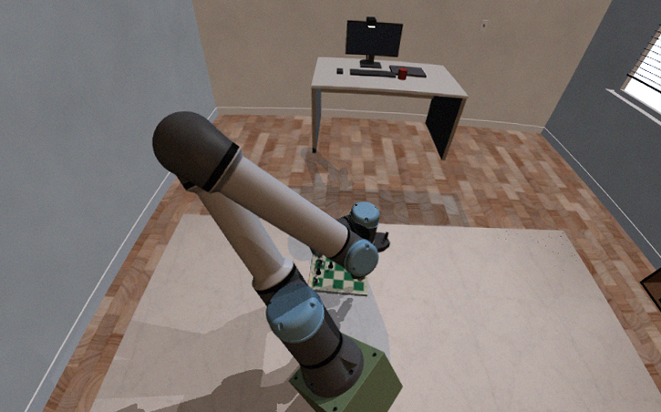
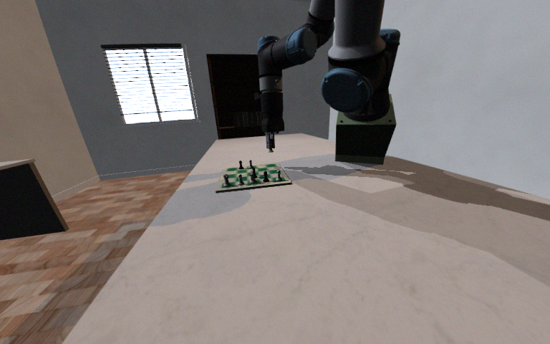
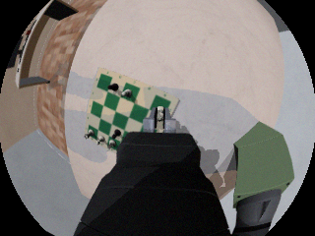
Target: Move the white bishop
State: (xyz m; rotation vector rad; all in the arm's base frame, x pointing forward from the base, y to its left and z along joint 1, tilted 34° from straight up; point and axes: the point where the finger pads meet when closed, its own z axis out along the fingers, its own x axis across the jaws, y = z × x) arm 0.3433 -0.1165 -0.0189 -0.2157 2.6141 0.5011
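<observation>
My gripper is now 90 mm short of the green-and-white chessboard, 90 mm above it and 60 mm to the right of it. The rest, counted from my hand: pale piece: 10 mm below.
</observation>
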